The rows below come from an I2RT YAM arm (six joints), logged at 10 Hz.
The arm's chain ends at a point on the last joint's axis. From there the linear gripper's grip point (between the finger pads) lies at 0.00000 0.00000 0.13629 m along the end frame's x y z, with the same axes.
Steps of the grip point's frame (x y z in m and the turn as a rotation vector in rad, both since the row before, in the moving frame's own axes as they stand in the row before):
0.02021 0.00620 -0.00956 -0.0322 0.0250 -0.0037
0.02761 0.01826 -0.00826 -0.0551 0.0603 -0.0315
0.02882 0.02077 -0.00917 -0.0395 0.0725 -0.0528
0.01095 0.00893 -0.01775 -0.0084 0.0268 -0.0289
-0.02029 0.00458 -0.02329 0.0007 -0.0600 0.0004
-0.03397 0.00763 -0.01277 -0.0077 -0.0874 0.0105
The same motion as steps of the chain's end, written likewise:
0.01680 0.00182 -0.00945 -0.0322 0.0250 -0.0037
0.01928 0.01089 -0.00781 -0.0551 0.0603 -0.0315
0.01881 0.01566 -0.00871 -0.0395 0.0725 -0.0528
0.00728 0.00784 -0.01770 -0.0084 0.0268 -0.0289
-0.01212 0.00468 -0.02304 0.0007 -0.0600 0.0004
-0.02207 0.00664 -0.01225 -0.0077 -0.0874 0.0105

